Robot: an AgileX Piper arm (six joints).
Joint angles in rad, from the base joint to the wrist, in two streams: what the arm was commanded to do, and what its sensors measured. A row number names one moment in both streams.
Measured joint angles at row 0: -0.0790, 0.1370, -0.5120, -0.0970, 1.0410, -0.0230
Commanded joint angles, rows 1 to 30: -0.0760, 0.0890, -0.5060, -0.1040, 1.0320, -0.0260; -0.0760, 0.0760, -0.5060, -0.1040, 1.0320, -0.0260; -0.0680, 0.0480, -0.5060, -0.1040, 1.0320, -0.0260; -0.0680, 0.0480, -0.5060, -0.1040, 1.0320, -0.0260; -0.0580, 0.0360, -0.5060, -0.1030, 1.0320, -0.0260; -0.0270, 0.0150, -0.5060, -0.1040, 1.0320, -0.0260; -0.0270, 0.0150, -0.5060, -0.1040, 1.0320, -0.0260; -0.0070, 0.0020, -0.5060, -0.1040, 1.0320, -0.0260; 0.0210, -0.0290, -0.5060, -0.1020, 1.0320, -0.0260; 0.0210, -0.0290, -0.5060, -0.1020, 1.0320, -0.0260; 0.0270, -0.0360, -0.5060, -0.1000, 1.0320, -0.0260; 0.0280, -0.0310, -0.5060, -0.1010, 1.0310, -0.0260; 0.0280, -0.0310, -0.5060, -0.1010, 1.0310, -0.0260; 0.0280, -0.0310, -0.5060, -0.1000, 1.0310, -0.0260; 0.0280, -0.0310, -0.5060, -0.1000, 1.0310, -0.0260; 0.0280, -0.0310, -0.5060, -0.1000, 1.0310, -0.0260; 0.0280, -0.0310, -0.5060, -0.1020, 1.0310, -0.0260; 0.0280, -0.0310, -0.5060, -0.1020, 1.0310, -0.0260; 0.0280, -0.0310, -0.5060, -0.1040, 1.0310, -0.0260; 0.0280, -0.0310, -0.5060, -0.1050, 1.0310, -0.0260; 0.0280, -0.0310, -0.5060, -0.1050, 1.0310, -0.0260; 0.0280, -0.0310, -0.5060, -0.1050, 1.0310, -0.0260; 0.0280, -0.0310, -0.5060, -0.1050, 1.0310, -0.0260; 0.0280, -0.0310, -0.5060, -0.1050, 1.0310, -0.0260; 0.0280, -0.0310, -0.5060, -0.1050, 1.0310, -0.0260; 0.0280, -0.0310, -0.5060, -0.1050, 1.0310, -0.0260; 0.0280, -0.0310, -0.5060, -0.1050, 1.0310, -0.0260; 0.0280, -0.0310, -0.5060, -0.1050, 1.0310, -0.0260; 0.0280, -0.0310, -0.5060, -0.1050, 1.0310, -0.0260; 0.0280, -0.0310, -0.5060, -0.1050, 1.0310, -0.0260
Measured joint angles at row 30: 0.0250, -0.0040, -0.5060, -0.1000, 1.0420, -0.0230
